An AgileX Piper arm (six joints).
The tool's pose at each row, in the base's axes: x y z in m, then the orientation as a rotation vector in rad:
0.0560 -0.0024 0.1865 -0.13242 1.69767 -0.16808
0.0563 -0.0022 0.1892 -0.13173 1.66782 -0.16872
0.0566 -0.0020 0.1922 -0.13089 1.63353 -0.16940
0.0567 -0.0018 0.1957 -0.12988 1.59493 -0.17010
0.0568 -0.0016 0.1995 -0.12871 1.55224 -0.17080
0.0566 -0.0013 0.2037 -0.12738 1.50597 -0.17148
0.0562 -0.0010 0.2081 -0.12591 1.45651 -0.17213
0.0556 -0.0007 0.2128 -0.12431 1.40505 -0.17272
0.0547 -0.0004 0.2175 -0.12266 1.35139 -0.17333
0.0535 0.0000 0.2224 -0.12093 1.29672 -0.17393
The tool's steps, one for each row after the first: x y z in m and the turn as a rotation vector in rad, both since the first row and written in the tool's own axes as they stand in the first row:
-0.0027 -0.0003 -0.0001 0.00375 -0.02957 -0.00024
-0.0057 -0.0007 -0.0002 0.00806 -0.06354 -0.00049
-0.0092 -0.0011 -0.0005 0.01293 -0.10178 -0.00073
-0.0129 -0.0016 -0.0009 0.01831 -0.14407 -0.00097
-0.0170 -0.0021 -0.0017 0.02417 -0.18992 -0.00121
-0.0213 -0.0027 -0.0026 0.03044 -0.23892 -0.00145
-0.0259 -0.0033 -0.0038 0.03698 -0.28990 -0.00168
-0.0304 -0.0039 -0.0054 0.04382 -0.34306 -0.00201
-0.0351 -0.0044 -0.0072 0.05085 -0.39722 -0.00238

